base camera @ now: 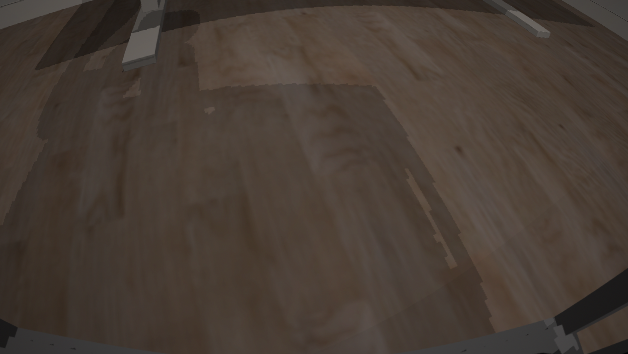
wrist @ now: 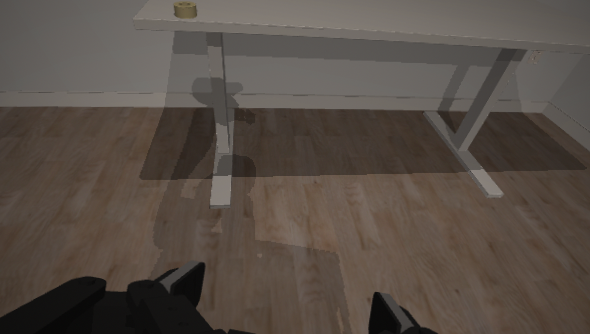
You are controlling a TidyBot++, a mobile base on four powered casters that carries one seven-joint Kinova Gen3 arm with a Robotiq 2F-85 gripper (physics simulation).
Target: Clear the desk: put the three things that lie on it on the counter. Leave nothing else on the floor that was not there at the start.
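Places are measured from the arm's base along level axes (x ahead, y left, z up), in millimetres.
Pixels of known places: gripper, fingertip midpoint: (wrist: 286, 296).
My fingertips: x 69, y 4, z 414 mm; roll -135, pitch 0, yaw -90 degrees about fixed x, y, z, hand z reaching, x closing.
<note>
Behind a point stands the place of what it marks.
The desk (wrist: 360, 22) @(x 862, y -76, z 323 mm) stands ahead against the wall, its top showing at the upper edge of the wrist view. A small yellow round thing (wrist: 185, 10) @(x 707, y 335, z 341 mm) stands on the desk near its left front corner. The other things on the desk and the counter do not show in these views. My gripper (wrist: 286, 296) @(x 69, y 4, z 414 mm) is open, with nothing between its fingers; it is in front of the desk, well apart from it.
The desk's left foot (base camera: 142, 47) (wrist: 221, 190) and right foot (base camera: 529, 24) (wrist: 482, 177) reach out over the wooden floor (base camera: 300, 225) @(x 339, y -21, z -397 mm) (wrist: 90, 210) @(x 617, y 795, z -397 mm). A white wall (wrist: 65, 50) @(x 1270, y 1247, z -88 mm) stands behind the desk. Shadows lie on the floor.
</note>
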